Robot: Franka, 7 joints.
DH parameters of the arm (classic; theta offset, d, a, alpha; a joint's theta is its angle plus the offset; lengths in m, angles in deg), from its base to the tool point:
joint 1: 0 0.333 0 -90
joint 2: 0 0 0 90
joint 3: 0 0.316 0.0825 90
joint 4: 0 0 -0.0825 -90
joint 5: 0 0.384 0 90
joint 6: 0 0 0.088 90
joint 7: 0 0.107 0 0
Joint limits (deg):
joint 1: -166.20..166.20
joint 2: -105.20..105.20
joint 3: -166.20..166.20
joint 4: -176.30..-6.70
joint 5: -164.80..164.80
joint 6: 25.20..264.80
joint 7: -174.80..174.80
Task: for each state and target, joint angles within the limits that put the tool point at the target. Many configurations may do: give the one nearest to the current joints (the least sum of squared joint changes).
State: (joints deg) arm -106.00 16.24 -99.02 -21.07 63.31 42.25 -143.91
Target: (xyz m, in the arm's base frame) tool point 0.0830 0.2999 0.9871
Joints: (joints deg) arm -130.08 -31.50 -101.89 -6.86 64.59 52.87 -143.91
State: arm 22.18 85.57 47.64 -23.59 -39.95 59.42 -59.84
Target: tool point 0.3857 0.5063 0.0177
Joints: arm 34.36 93.90 50.40 -34.54 -36.95 54.46 -59.84
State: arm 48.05 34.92 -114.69 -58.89 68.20 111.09 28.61
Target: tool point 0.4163 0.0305 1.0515
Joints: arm 58.19 31.34 -124.04 -41.22 69.53 116.47 28.61
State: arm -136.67 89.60 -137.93 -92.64 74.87 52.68 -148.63
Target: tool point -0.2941 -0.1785 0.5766
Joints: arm -101.40 105.20 -155.58 -120.47 57.76 27.65 -148.63
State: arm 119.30 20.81 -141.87 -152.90 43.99 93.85 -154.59
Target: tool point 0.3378 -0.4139 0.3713
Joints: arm 103.08 -4.33 -158.88 -122.64 46.71 111.95 -154.59
